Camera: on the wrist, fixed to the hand. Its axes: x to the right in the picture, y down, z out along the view.
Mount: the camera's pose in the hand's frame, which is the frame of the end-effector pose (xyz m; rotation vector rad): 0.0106 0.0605 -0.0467 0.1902 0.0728 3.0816
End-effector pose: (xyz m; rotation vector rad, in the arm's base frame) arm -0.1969 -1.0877 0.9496 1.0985 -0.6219 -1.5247
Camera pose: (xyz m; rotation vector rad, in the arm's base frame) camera -0.1272 -1.1055 0.9774 -0.4586 -1.1348 1.2744
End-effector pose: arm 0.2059 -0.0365 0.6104 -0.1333 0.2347 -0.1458
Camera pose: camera 0.2126 0.0158 0.5541 0.5243 0.2606 2.8822
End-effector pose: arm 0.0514 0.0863 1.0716 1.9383 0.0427 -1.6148
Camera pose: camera 0.1192 0.0551 1.0911 0.1611 -1.7830 0.7123
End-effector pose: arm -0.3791 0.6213 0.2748 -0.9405 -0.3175 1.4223
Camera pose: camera -0.3866 0.6068 0.1994 0.2928 -1.0820 -1.5461
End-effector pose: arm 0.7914 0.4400 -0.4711 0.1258 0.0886 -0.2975
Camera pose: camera 0.8163 0.5007 -0.5117 0.3123 -0.1340 2.7812
